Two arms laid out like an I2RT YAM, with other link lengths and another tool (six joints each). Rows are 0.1 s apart.
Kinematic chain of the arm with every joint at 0, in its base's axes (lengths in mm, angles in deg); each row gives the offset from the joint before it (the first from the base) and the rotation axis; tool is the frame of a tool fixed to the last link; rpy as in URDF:
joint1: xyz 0 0 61.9 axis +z
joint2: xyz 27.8 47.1 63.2 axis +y
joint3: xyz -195.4 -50.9 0 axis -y
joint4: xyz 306.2 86 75 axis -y
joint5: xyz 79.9 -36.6 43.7 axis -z
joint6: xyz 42.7 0 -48.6 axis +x
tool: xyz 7 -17 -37 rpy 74.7 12.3 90
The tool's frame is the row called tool.
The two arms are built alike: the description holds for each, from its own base.
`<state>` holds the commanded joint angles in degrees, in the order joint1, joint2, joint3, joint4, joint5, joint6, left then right.
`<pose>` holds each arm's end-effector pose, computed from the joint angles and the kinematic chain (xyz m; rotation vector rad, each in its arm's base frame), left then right.
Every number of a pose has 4 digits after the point. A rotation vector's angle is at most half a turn.
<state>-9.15 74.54 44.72 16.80 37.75 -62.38 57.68 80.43 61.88 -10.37 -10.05 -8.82</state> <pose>0.3616 -0.0754 0.1982 0.6161 1.6047 -0.2927 0.1904 0.3610 0.1933 0.0506 2.2402 1.6989</pose>
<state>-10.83 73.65 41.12 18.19 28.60 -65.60 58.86 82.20 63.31 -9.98 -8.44 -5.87</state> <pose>0.3617 -0.0834 0.1808 0.5002 1.6908 -0.2082 0.1851 0.3691 0.1917 0.1108 2.2419 1.7055</pose>
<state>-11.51 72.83 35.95 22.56 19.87 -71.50 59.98 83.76 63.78 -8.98 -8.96 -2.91</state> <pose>0.3600 -0.0829 0.1596 0.3281 1.7634 -0.1436 0.1778 0.3772 0.1855 0.1532 2.2624 1.7410</pose>
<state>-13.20 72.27 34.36 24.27 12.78 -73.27 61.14 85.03 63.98 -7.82 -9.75 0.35</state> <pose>0.3613 -0.0896 0.1548 0.2418 1.7724 -0.0726 0.1692 0.3847 0.1794 0.1997 2.2838 1.7836</pose>
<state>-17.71 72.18 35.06 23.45 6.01 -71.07 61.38 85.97 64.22 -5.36 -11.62 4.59</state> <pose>0.3608 -0.1151 0.1558 0.2614 1.7565 0.0036 0.1661 0.3919 0.1779 0.2689 2.2786 1.8639</pose>
